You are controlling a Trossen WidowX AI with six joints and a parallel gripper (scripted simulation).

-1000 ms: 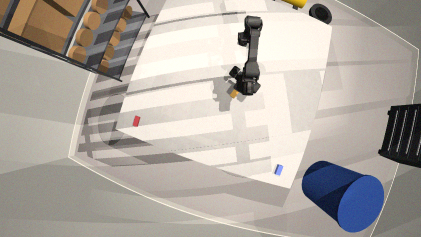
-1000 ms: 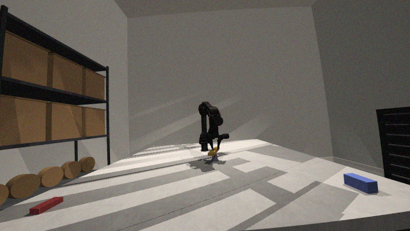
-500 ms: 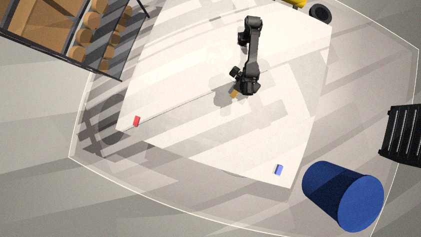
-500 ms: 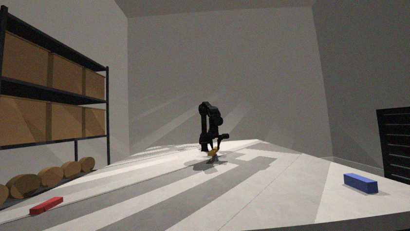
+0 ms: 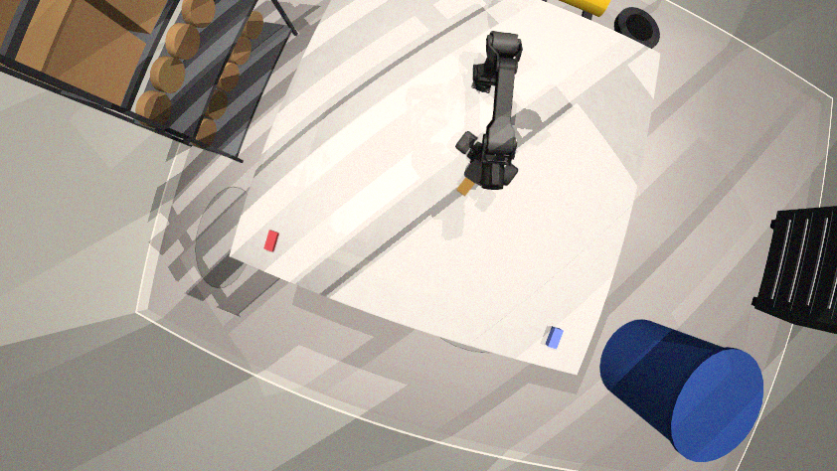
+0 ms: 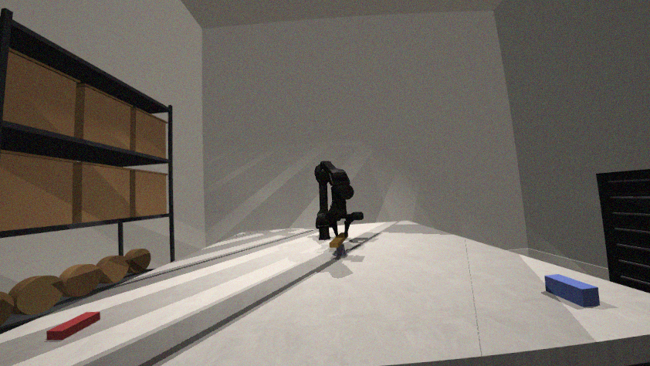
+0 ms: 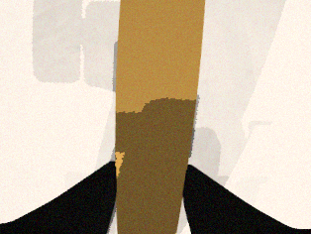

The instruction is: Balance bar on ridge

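My gripper tip is now 3 cm short of the orange-yellow bar and 1 cm to the left of it. The rest, counted from my gripper tip: red block: 44 cm ahead, 58 cm to the right, 5 cm below; blue block: 44 cm ahead, 42 cm to the left, 5 cm below.
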